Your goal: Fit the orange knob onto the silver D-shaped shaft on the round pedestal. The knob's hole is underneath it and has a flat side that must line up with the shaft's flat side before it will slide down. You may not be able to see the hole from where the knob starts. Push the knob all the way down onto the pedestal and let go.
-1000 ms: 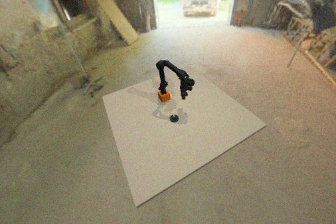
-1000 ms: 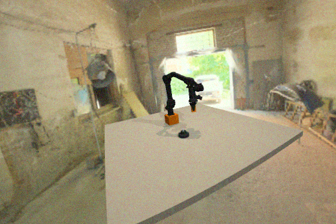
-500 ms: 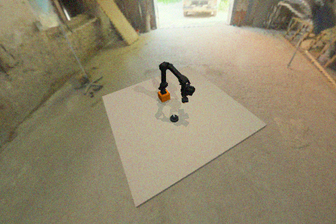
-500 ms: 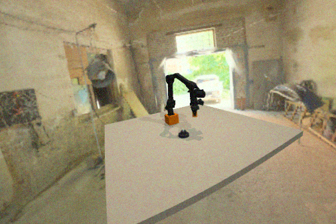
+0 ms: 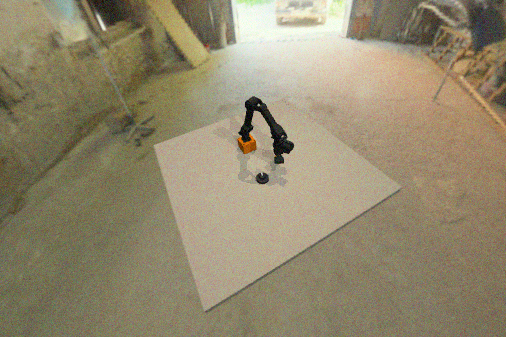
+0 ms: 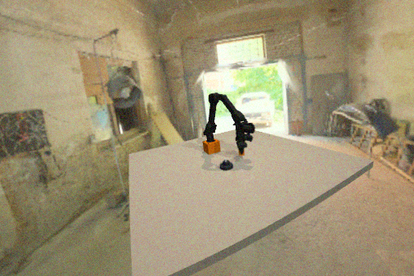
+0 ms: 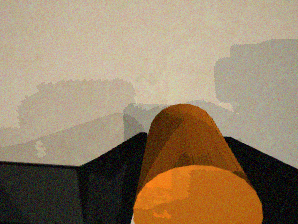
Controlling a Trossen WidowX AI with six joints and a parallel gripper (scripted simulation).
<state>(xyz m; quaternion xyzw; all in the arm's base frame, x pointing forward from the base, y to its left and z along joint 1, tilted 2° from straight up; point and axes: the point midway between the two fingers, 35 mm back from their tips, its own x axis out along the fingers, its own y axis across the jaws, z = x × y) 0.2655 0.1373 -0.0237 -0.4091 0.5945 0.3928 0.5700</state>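
Right now my gripper tip is 15 cm to the left of the round black pedestal, 7 cm short of it and 1 cm above it. The rest, counted from my gripper tip: orange knob (3 cm above).
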